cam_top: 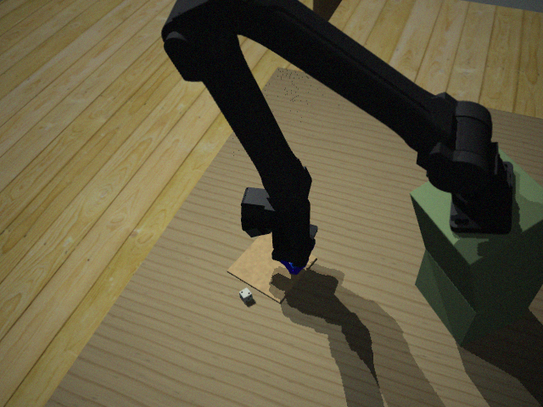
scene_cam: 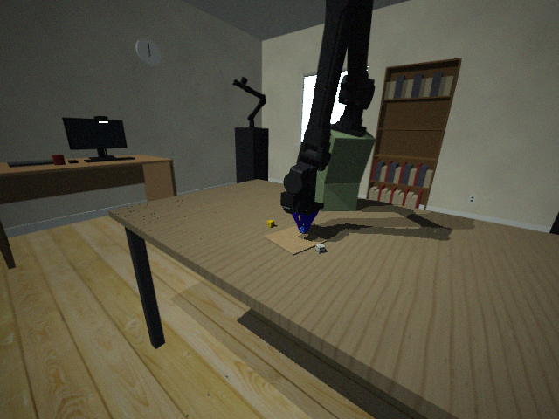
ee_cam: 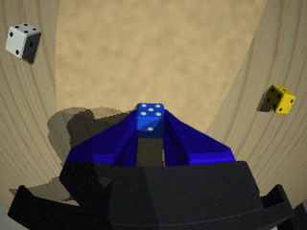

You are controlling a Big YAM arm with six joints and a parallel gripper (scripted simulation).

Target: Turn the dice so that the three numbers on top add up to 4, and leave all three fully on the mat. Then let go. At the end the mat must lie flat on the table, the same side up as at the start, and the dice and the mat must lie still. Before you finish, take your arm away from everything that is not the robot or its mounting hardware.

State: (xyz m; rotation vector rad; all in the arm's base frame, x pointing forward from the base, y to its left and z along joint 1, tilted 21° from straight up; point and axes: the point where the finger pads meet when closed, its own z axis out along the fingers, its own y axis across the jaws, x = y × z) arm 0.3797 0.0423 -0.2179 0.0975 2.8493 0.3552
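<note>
My gripper is now right at the blue die. The rest, counted from my hand: tan mat 5 cm ahead, 1 cm below; yellow die 2 cm ahead, 12 cm to the right, 1 cm below; white die 8 cm ahead, 9 cm to the left, 1 cm below.
</note>
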